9 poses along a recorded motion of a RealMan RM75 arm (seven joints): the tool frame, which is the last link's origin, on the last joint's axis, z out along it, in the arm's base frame.
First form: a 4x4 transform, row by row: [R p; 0 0 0 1], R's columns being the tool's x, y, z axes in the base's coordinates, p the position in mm. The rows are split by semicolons.
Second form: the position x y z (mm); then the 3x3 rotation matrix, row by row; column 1 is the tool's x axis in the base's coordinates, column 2 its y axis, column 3 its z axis. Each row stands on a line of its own. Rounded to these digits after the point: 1 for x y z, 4 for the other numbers.
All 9 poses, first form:
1: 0.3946 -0.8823 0.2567 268.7; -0.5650 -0.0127 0.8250 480.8; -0.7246 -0.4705 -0.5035 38.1; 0 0 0 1
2: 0.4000 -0.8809 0.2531 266.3; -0.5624 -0.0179 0.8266 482.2; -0.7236 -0.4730 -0.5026 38.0; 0 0 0 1
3: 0.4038 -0.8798 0.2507 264.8; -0.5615 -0.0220 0.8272 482.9; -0.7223 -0.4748 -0.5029 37.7; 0 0 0 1
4: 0.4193 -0.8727 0.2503 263.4; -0.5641 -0.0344 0.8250 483.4; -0.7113 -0.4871 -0.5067 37.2; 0 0 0 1
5: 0.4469 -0.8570 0.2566 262.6; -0.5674 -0.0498 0.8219 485.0; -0.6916 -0.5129 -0.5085 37.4; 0 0 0 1
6: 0.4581 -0.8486 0.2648 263.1; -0.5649 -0.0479 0.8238 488.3; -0.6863 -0.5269 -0.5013 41.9; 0 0 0 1
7: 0.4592 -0.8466 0.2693 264.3; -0.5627 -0.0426 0.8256 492.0; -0.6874 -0.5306 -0.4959 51.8; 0 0 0 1
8: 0.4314 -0.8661 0.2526 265.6; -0.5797 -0.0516 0.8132 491.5; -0.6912 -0.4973 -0.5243 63.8; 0 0 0 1
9: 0.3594 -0.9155 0.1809 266.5; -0.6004 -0.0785 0.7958 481.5; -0.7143 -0.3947 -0.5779 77.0; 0 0 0 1
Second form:
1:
268.7 480.8 38.1
0.3946 -0.8823 0.2567
-0.5650 -0.0127 0.8250
-0.7246 -0.4705 -0.5035

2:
266.3 482.2 38.0
0.4000 -0.8809 0.2531
-0.5624 -0.0179 0.8266
-0.7236 -0.4730 -0.5026

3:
264.8 482.9 37.7
0.4038 -0.8798 0.2507
-0.5615 -0.0220 0.8272
-0.7223 -0.4748 -0.5029

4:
263.4 483.4 37.2
0.4193 -0.8727 0.2503
-0.5641 -0.0344 0.8250
-0.7113 -0.4871 -0.5067

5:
262.6 485.0 37.4
0.4469 -0.8570 0.2566
-0.5674 -0.0498 0.8219
-0.6916 -0.5129 -0.5085

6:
263.1 488.3 41.9
0.4581 -0.8486 0.2648
-0.5649 -0.0479 0.8238
-0.6863 -0.5269 -0.5013

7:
264.3 492.0 51.8
0.4592 -0.8466 0.2693
-0.5627 -0.0426 0.8256
-0.6874 -0.5306 -0.4959

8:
265.6 491.5 63.8
0.4314 -0.8661 0.2526
-0.5797 -0.0516 0.8132
-0.6912 -0.4973 -0.5243

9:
266.5 481.5 77.0
0.3594 -0.9155 0.1809
-0.6004 -0.0785 0.7958
-0.7143 -0.3947 -0.5779

